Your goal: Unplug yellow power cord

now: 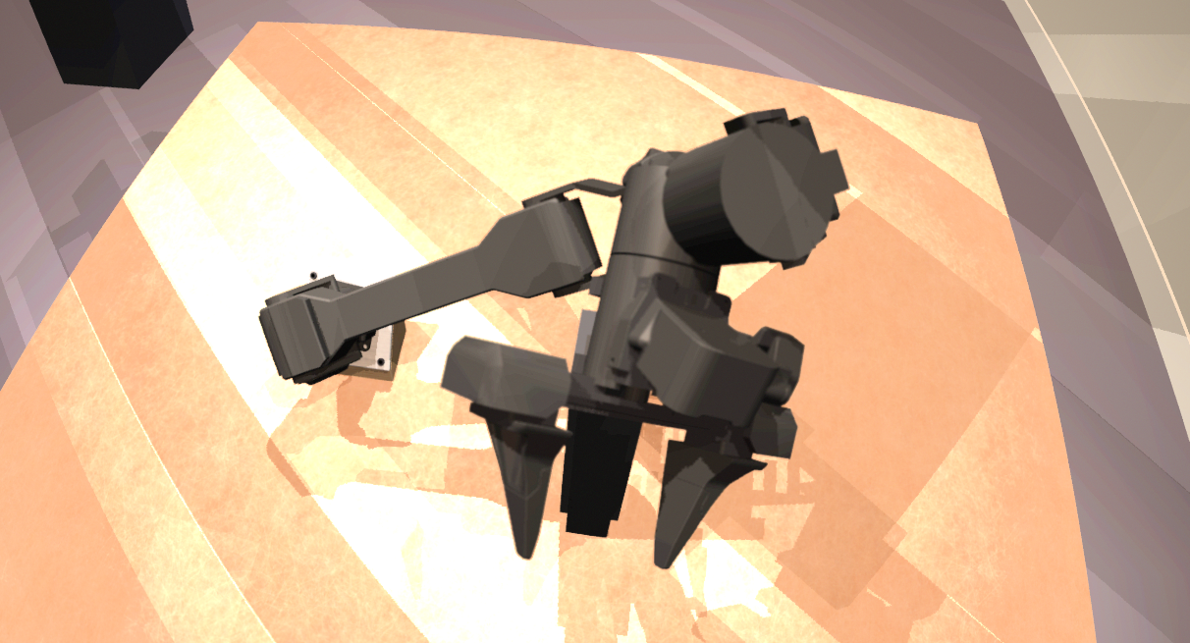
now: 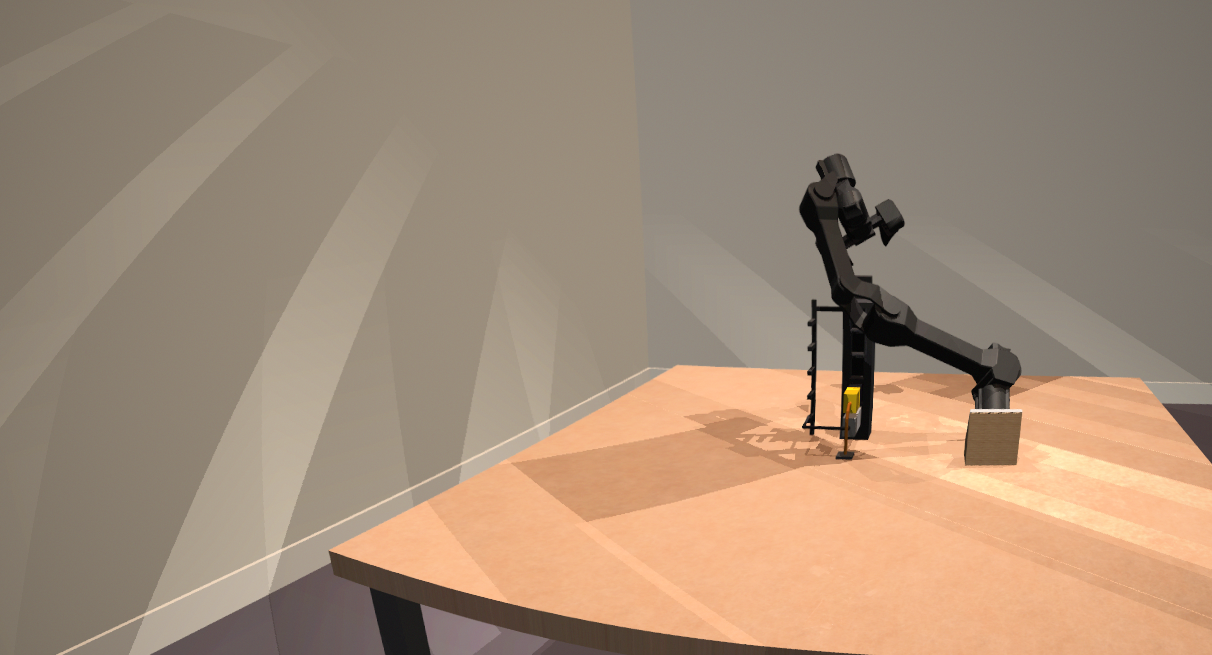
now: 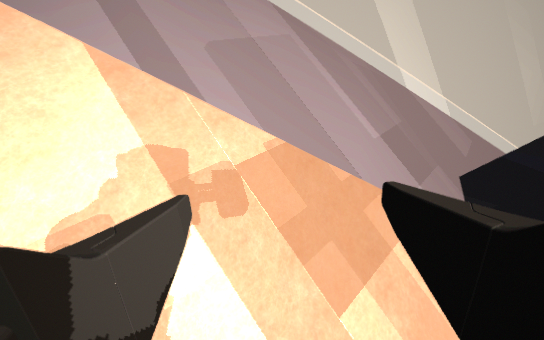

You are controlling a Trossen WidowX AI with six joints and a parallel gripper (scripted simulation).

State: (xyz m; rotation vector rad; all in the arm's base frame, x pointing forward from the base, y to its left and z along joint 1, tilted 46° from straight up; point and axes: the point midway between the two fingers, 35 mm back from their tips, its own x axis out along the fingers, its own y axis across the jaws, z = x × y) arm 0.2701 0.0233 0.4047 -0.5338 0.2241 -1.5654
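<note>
The yellow plug lies 10 mm behind my gripper tip, 250 mm to the left of it and 220 mm below it. The rest, counted from my gripper tip: dark tower (10 mm behind, 160 mm to the left, 170 mm below); pad (20 mm behind, 320 mm to the left, 320 mm below).
</note>
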